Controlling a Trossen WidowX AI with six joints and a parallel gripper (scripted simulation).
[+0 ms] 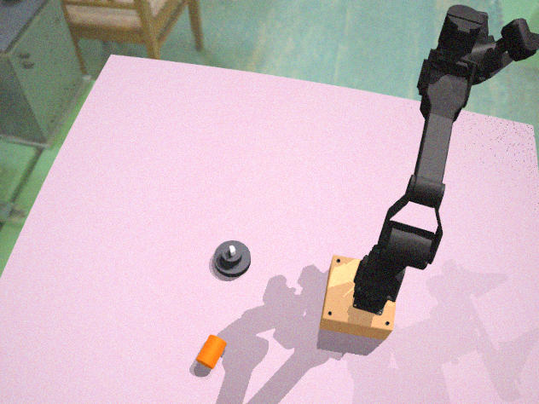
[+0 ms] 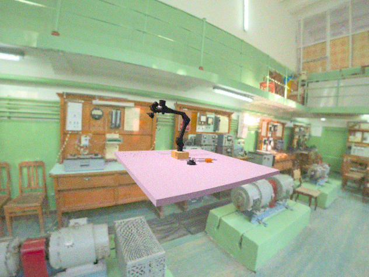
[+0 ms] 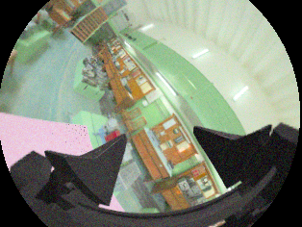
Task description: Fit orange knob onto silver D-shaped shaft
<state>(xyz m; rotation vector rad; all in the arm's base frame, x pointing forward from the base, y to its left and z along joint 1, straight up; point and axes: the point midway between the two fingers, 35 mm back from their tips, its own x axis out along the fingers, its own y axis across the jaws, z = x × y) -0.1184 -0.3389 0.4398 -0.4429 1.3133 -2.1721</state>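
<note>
Right now the orange knob is 430 mm ahead of my gripper tip, 580 mm to the left of it and 490 mm below it. The rest, counted from my gripper tip: dark round pedestal: 460 mm ahead, 340 mm to the left, 480 mm below.
</note>
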